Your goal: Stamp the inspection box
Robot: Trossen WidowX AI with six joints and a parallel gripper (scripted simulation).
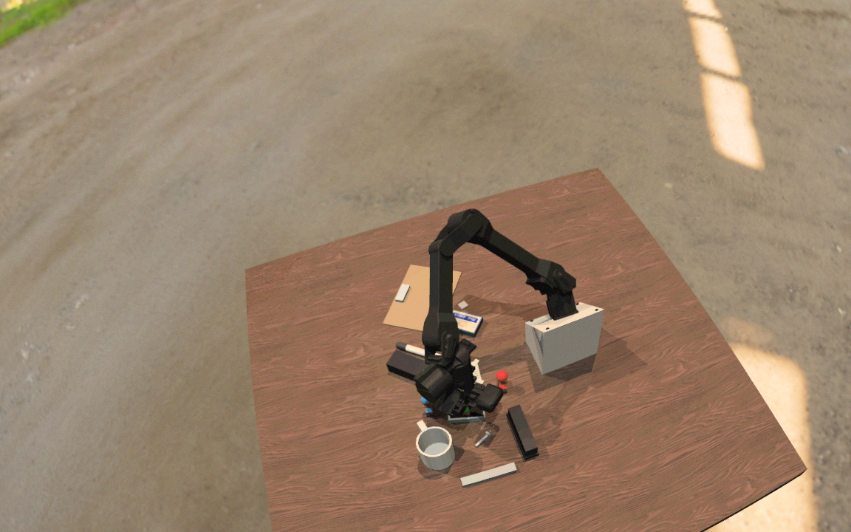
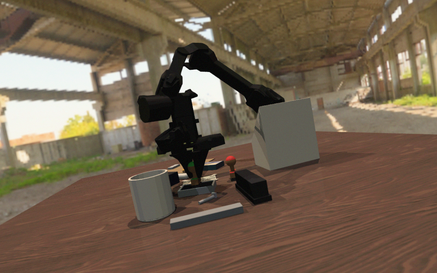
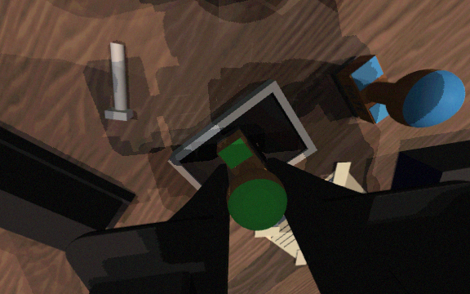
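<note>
Right now my gripper tip is 3 cm above the ink pad. From my gripper tip the other things lie so: bolt 3 cm behind, 9 cm to the left, 3 cm below; then blue-knobbed stamp 9 cm ahead, 3 cm to the right, 2 cm below; then green-knobbed stamp right at my gripper tip.
</note>
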